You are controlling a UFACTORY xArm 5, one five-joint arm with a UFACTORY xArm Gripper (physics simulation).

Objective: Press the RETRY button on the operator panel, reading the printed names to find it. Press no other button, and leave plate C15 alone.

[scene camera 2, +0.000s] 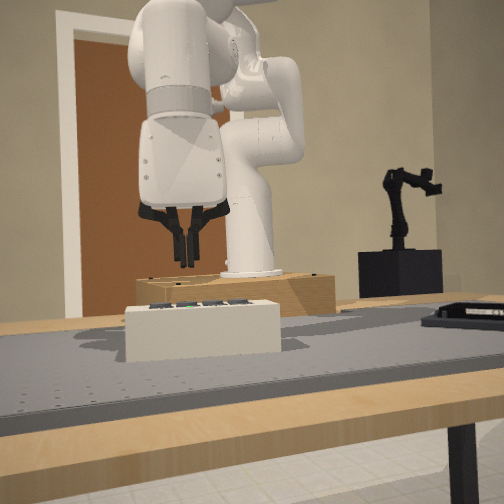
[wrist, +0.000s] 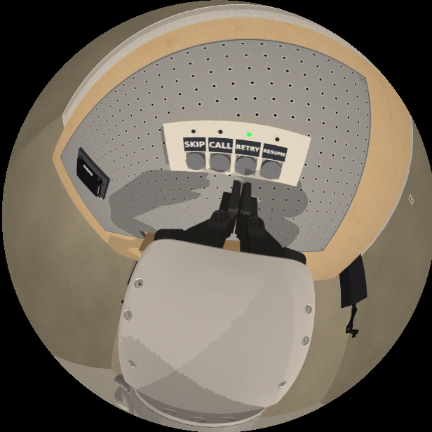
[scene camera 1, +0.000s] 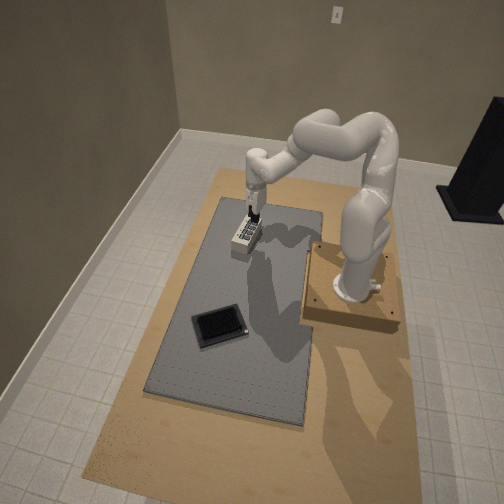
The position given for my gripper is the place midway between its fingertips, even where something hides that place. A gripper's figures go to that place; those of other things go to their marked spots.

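Labels:
Lens distances: my gripper (scene camera 2: pixel 187 267), 63 cm from the lens; an operator panel (scene camera 2: pixel 172 332), 57 cm from the lens.

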